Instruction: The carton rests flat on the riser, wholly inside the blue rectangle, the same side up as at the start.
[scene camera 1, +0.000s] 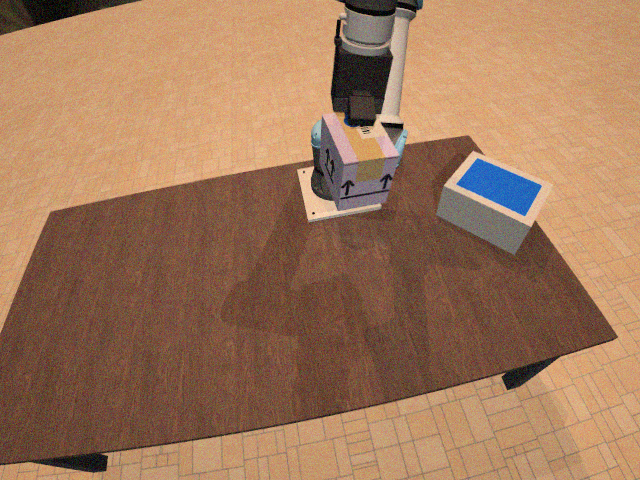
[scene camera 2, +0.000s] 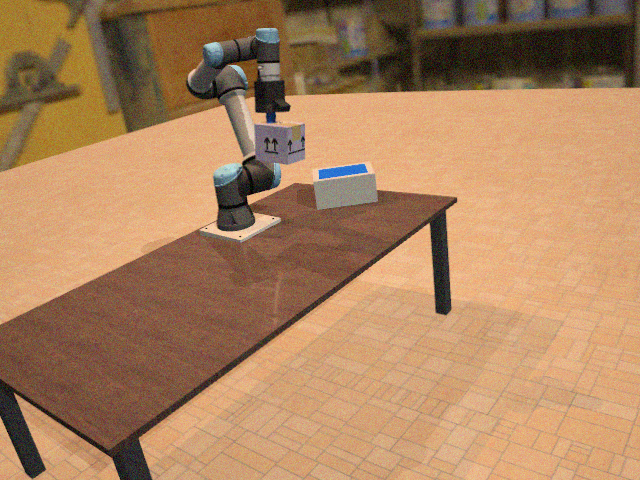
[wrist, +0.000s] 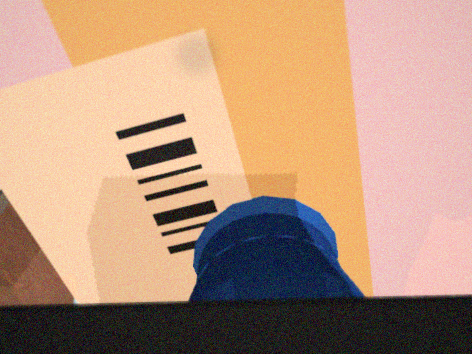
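Pixels of known places: hand, its tool point: (scene camera 1: 351, 126) (wrist: 264, 229); arm's base, origin of its link: (scene camera 2: 236, 223).
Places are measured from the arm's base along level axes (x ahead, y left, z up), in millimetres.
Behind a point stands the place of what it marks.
Observation:
A pinkish-lilac carton (scene camera 1: 364, 178) @[z 351, x 382, y 61 mm] (scene camera 2: 273, 143) @[z 346, x 335, y 4 mm] (wrist: 415, 125) @[z 405, x 316, y 18 mm] with orange tape, a barcode label and upward arrows hangs in the air in front of the arm's base. My suction cup (scene camera 1: 351, 122) @[z 393, x 282, y 43 mm] (scene camera 2: 271, 117) (wrist: 267, 240) is on the carton's top face and holds it, arrows pointing up. The carton looks about level in scene camera 2. The riser (scene camera 1: 480, 223) @[z 31, x 220, y 406 mm] (scene camera 2: 345, 191) @[z 41, x 215, y 400 mm] is a grey box with a pale top at the table's far right. The blue rectangle (scene camera 1: 498, 186) @[z 99, x 145, y 460 mm] (scene camera 2: 343, 171) @[z 99, x 146, y 465 mm] shows on its top with no carton over it. The riser is apart from the carton and lower.
The brown table (scene camera 1: 170, 310) @[z -21, x 438, y -441 mm] (scene camera 2: 170, 320) @[z -21, x 464, y -543 mm] carries the riser and the pale base plate (scene camera 1: 308, 206) @[z -5, x 94, y -82 mm] (scene camera 2: 240, 236) @[z -4, x 127, y -67 mm] of the arm. The arm's lower links stand close behind the carton. Blurred shelves (scene camera 2: 516, 28) stand far behind.

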